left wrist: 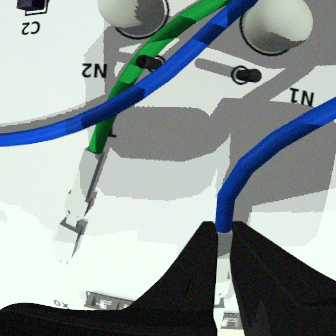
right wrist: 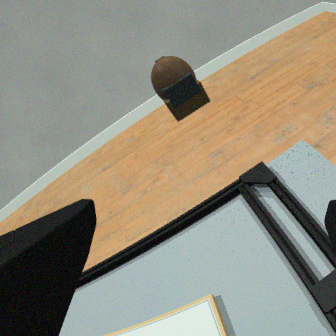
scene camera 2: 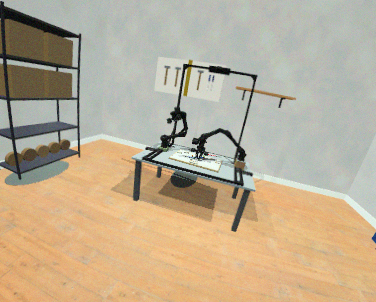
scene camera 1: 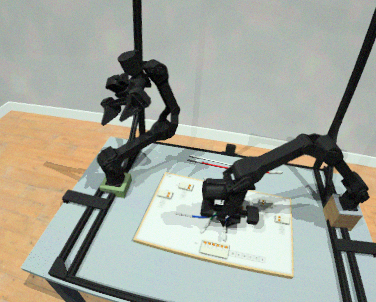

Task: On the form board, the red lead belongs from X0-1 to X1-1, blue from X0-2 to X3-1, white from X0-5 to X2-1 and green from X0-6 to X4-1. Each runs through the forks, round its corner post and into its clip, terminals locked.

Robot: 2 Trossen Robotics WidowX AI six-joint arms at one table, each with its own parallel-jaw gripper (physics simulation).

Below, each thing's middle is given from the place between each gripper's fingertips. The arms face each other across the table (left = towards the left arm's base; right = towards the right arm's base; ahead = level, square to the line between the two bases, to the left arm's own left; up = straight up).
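Scene:
The blue lead [left wrist: 310, 120] is 320 mm to the left of my right hand, 20 mm ahead of it and 330 mm below it. Still counting from my right hand, there's the form board [scene camera 1: 267, 248], 350 mm below and 370 mm to the left, and post N1 [left wrist: 271, 33], which sits 30 mm behind, 390 mm to the left and 340 mm below.
From my left hand, the blue lead is 20 mm behind and 60 mm to the right. The form board is 10 mm to the right of my left hand, 20 mm below it and 40 mm behind it, while post N1 is 10 mm to the left of that same hand, 10 mm below it and 80 mm behind it.

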